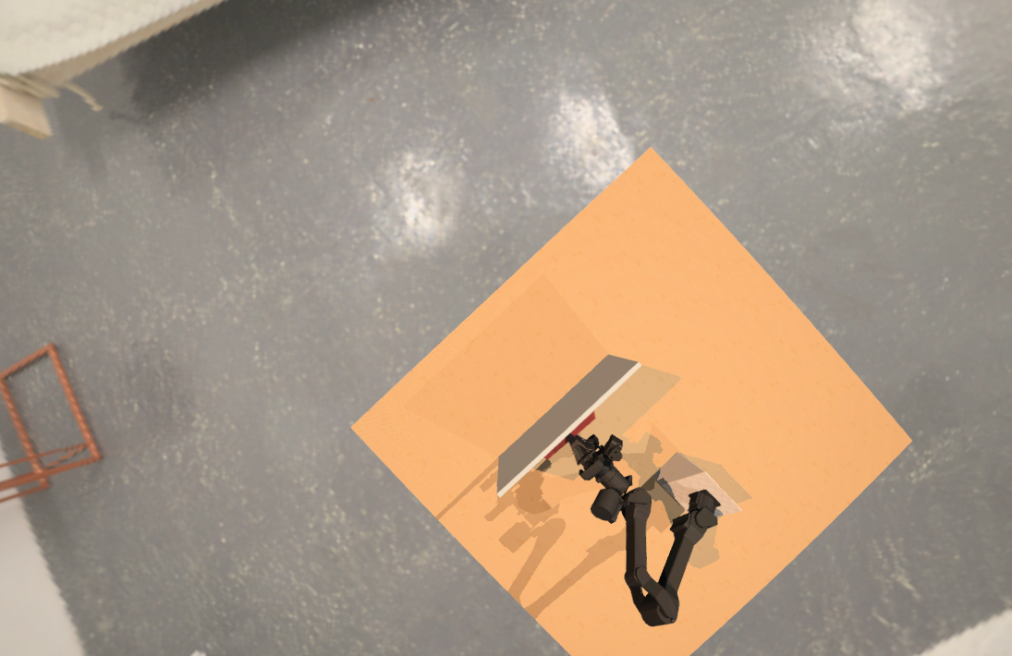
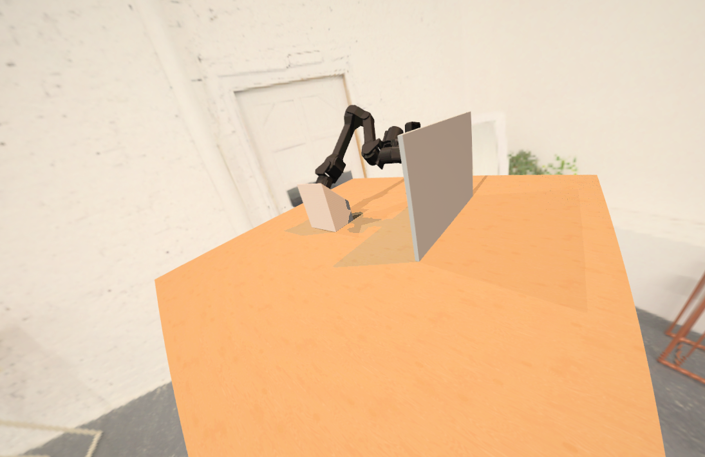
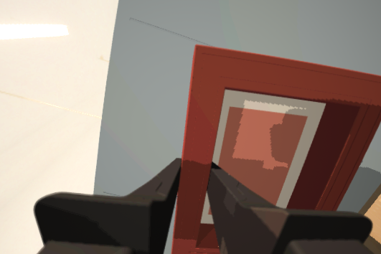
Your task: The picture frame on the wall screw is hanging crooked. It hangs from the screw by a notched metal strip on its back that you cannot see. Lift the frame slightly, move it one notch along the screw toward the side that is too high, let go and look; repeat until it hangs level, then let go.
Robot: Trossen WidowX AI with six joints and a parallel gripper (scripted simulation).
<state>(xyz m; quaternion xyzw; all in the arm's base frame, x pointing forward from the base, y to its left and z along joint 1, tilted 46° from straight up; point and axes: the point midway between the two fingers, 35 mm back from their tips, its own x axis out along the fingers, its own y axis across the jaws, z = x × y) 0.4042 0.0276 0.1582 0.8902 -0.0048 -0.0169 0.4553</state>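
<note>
Now: gripper tip 50 mm above the dark red picture frame and 10 mm to the left of it. From my gripper tip the other things lie so: grey wall panel (70 mm below, 20 mm ahead, 10 mm to the right).
</note>
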